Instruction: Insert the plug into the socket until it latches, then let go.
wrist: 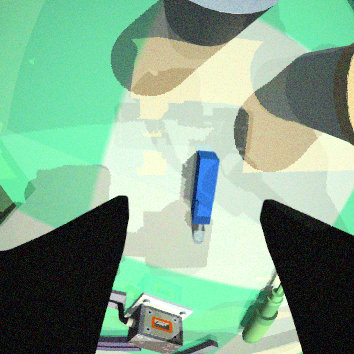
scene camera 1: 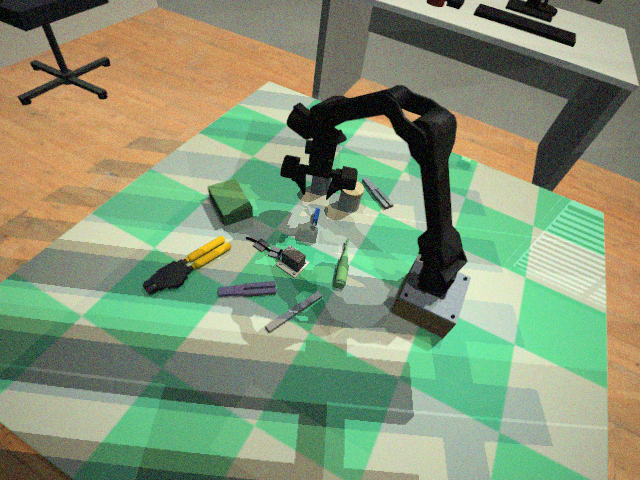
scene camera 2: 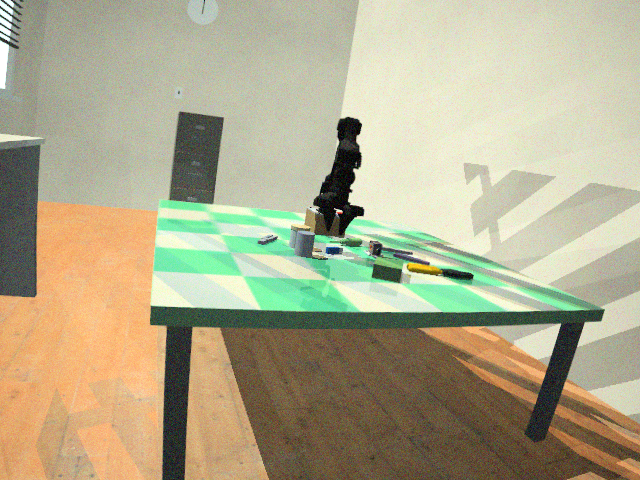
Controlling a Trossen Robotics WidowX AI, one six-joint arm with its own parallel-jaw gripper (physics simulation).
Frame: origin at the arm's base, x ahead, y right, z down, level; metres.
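Seen in the pictures: gripper, fingertip midpoint: [wrist: 197,207] [scene camera 1: 315,196] [scene camera 2: 333,233]; arm's base, link origin: [scene camera 1: 434,282].
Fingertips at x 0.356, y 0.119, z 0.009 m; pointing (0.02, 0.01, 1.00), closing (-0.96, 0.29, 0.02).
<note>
Pixels of each thing's top centre, then the offset from my fingertips to it. "*": a spot on its surface instead.
- blue plug, top centre: [wrist: 203,206] [scene camera 1: 315,216] [scene camera 2: 335,247] dx -0.018, dy -0.022, dz +0.050 m
- socket, top centre: [wrist: 150,344] [scene camera 1: 292,252] [scene camera 2: 376,242] dx -0.027, dy -0.179, dz +0.026 m
- grey cylinder, top centre: [scene camera 1: 322,171] [scene camera 2: 306,232] dx +0.025, dy +0.104, dz +0.000 m
- tan-topped cylinder, top centre: [scene camera 1: 352,187] [scene camera 2: 300,226] dx -0.075, dy +0.087, dz +0.000 m
- green screwdriver, top centre: [wrist: 274,312] [scene camera 1: 344,257] [scene camera 2: 345,238] dx -0.142, dy -0.116, dz +0.043 m
- green block, top centre: [scene camera 1: 229,196] [scene camera 2: 389,262] dx +0.209, dy -0.092, dz +0.030 m
- yellow-handled pliers, surface spot: [scene camera 1: 186,265] * dx +0.182, dy -0.317, dz +0.054 m
- purple bar, top centre: [wrist: 96,346] [scene camera 1: 247,288] [scene camera 2: 411,257] dx +0.026, dy -0.299, dz +0.058 m
- grey bar, top centre: [scene camera 1: 294,310] [scene camera 2: 393,248] dx -0.095, dy -0.296, dz +0.060 m
The blue plug [scene camera 1: 315,216] [scene camera 2: 333,250] [wrist: 205,187] lies on the table, its clear-grey metal tip toward the socket in the wrist view. The socket [scene camera 1: 293,258] [scene camera 2: 375,248] [wrist: 159,325] is a grey box on a white plate, with an orange-rimmed opening and a dark cable at its side; it stands apart from the plug. My gripper [scene camera 1: 315,195] [scene camera 2: 335,232] [wrist: 197,207] is open and empty, pointing down above the table. In the wrist view the plug lies between and beyond the two dark fingertips, untouched.
A grey cylinder [scene camera 2: 305,243] and a tan-topped cylinder [scene camera 1: 351,198] stand behind the plug. A green screwdriver [scene camera 1: 341,271] [wrist: 261,320] lies beside the socket. A green block [scene camera 1: 230,200], yellow-handled pliers [scene camera 1: 186,264], a purple bar [scene camera 1: 247,289] and a grey bar [scene camera 1: 293,312] lie around.
</note>
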